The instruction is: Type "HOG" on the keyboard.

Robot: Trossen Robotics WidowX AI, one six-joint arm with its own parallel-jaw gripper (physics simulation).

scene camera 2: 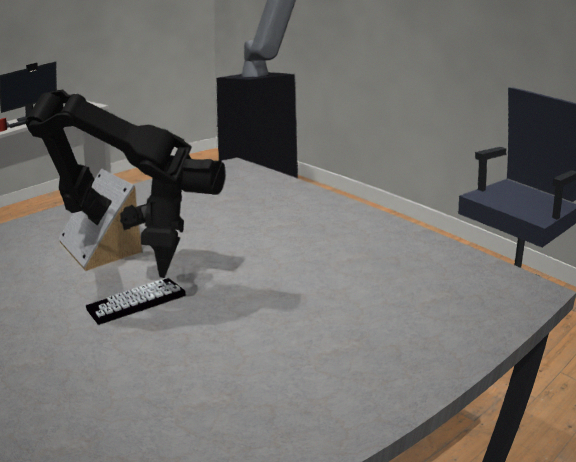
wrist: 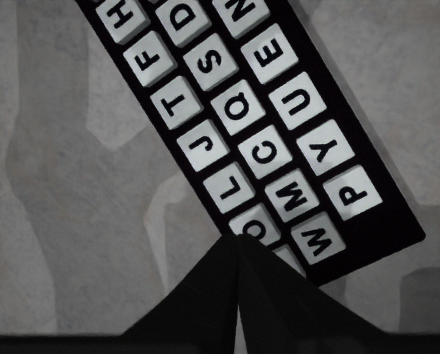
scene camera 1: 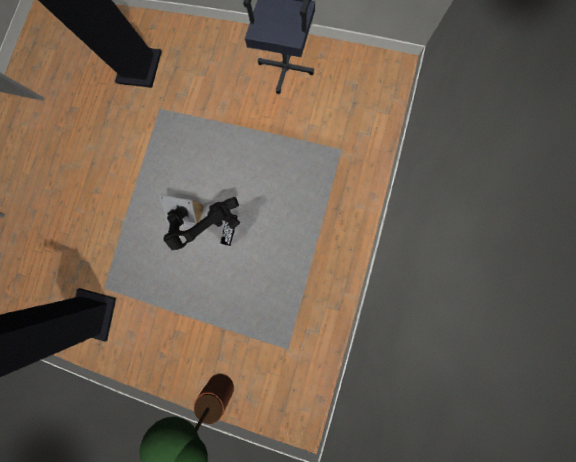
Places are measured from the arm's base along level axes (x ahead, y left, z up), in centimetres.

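Where they show: gripper, fingertip midpoint: [scene camera 2: 162,277] [wrist: 236,247] [scene camera 1: 232,220]; arm's base at its link origin: [scene camera 2: 100,210] [scene camera 1: 182,210].
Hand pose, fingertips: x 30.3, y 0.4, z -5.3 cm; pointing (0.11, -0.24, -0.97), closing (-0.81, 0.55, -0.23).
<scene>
Things, the pixels of their top centre, and the offset from my fingertips. Level surfaces: height alone.
- black keyboard at its top centre: [wrist: 202,50] [scene camera 2: 133,295] [scene camera 1: 228,229] dx -2.0, dy -6.1, dz -2.8 cm
- O key at its top centre: [wrist: 254,231] dx +0.1, dy +0.5, dz -2.8 cm
- L key at its top centre: [wrist: 228,189] dx +0.0, dy -1.4, dz -2.8 cm
- H key at its top centre: [wrist: 120,14] dx -0.2, dy -9.0, dz -2.8 cm
- table at its surface level: dz -4.4 cm
The black keyboard [scene camera 1: 228,234] [scene camera 2: 91,311] [wrist: 395,220] with white letter keys lies flat on the grey table. My gripper [scene camera 2: 163,275] [wrist: 236,247] is shut and empty, pointing down at the keyboard's far edge, near its right end in scene camera 2. In the wrist view the tips overlap the edge of the O key [wrist: 256,226]; I cannot tell whether they touch it. The L key [wrist: 229,188] is beside it, and the H key [wrist: 121,20] is at the top left. The G key does not show in the wrist view. In scene camera 1 the arm hides the fingertips.
My arm's base stands on a slanted light plate [scene camera 1: 167,202] [scene camera 2: 80,240] with a wooden wedge [scene camera 1: 198,211] [scene camera 2: 120,245], behind the keyboard in scene camera 2. A chair [scene camera 1: 280,27] [scene camera 2: 505,205] and a black pedestal [scene camera 2: 257,120] with a grey arm [scene camera 2: 272,32] stand beyond the table [scene camera 1: 280,175] [scene camera 2: 350,350].
</scene>
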